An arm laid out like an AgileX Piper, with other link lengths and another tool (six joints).
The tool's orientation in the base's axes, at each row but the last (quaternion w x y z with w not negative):
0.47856 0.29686 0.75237 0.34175
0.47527 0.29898 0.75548 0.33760
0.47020 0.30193 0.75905 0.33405
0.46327 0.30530 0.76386 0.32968
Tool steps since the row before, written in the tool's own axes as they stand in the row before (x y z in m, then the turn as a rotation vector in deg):
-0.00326 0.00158 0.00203 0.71 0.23 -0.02
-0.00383 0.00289 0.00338 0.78 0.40 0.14
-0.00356 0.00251 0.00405 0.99 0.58 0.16
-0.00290 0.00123 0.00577 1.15 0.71 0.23
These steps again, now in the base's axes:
0.00325 -0.00112 0.00232 -0.25 0.68 -0.18
0.00490 -0.00048 0.00319 -0.11 0.87 -0.13
0.00541 -0.00035 0.00245 -0.14 1.15 -0.10
0.00656 -0.00023 0.00040 -0.12 1.36 -0.11

